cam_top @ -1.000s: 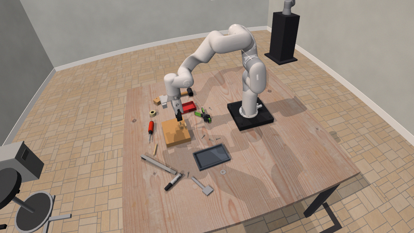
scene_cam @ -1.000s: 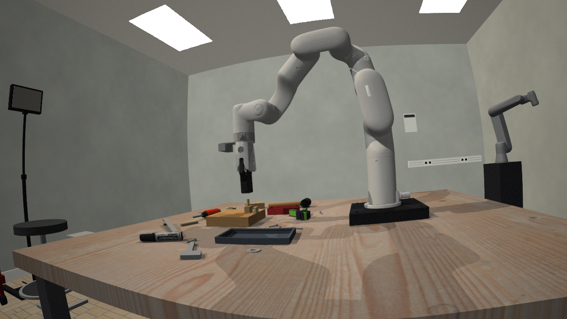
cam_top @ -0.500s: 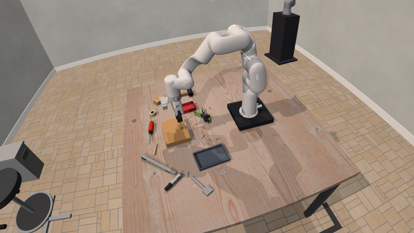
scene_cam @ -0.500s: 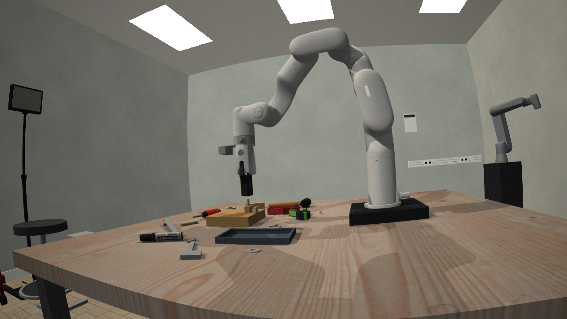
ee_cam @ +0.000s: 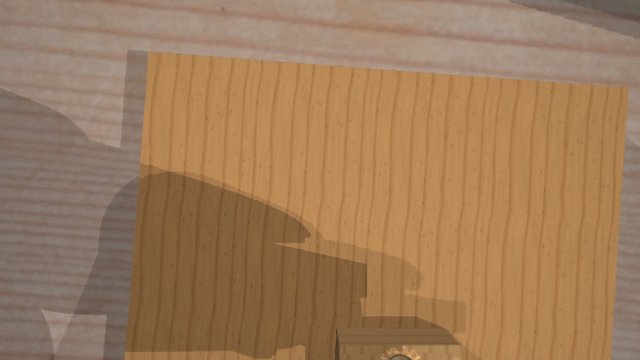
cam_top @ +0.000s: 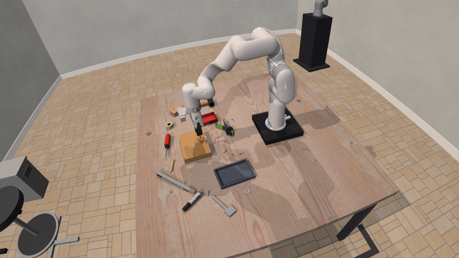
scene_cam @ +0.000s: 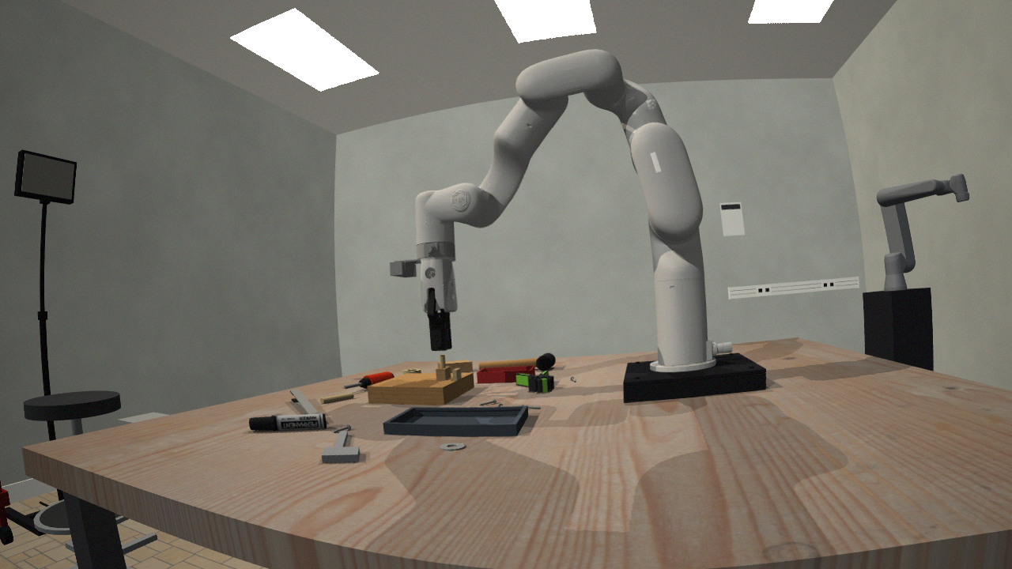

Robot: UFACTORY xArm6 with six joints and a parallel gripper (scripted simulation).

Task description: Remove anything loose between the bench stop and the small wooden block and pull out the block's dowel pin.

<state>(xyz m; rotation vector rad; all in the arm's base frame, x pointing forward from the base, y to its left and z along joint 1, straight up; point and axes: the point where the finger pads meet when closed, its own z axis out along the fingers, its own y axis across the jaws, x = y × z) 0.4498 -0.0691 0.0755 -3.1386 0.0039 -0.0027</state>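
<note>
The dowel pin lies 5 cm below my hand. Round my hand: small wooden block (7 cm below); red tray (19 cm to the right, 10 cm below, 10 cm behind); orange bench board (9 cm below, 4 cm ahead, 1 cm to the left).
</note>
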